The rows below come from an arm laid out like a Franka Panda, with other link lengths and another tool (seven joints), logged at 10 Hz.
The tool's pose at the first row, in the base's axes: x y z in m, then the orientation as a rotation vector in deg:
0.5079 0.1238 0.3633 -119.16 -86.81 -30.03
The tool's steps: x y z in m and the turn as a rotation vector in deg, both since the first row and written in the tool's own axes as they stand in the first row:
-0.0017 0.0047 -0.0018 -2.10 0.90 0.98
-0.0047 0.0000 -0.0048 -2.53 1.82 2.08
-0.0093 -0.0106 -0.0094 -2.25 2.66 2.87
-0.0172 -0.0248 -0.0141 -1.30 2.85 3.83
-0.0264 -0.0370 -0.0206 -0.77 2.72 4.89
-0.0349 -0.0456 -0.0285 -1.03 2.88 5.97
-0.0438 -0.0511 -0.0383 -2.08 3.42 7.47
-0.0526 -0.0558 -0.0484 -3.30 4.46 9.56
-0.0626 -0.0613 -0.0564 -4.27 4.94 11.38
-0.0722 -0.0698 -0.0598 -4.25 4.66 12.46
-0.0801 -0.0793 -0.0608 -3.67 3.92 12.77
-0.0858 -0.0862 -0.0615 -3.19 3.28 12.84
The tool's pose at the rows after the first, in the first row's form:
0.5118 0.1203 0.3629 -120.87 -85.26 -32.34
0.5064 0.1173 0.3644 -121.36 -83.51 -33.18
0.4949 0.1137 0.3672 -121.16 -82.14 -33.44
0.4789 0.1084 0.3689 -120.94 -80.95 -32.43
0.4644 0.1005 0.3709 -121.27 -79.82 -31.45
0.4536 0.0914 0.3737 -122.03 -78.51 -31.42
0.4455 0.0801 0.3773 -123.38 -76.51 -32.25
0.4383 0.0685 0.3811 -124.88 -73.53 -33.46
0.4299 0.0575 0.3826 -126.32 -71.14 -34.03
0.4188 0.0503 0.3812 -127.07 -70.04 -33.32
0.4074 0.0460 0.3791 -127.26 -70.11 -32.01
0.3991 0.0430 0.3775 -127.32 -70.39 -30.97

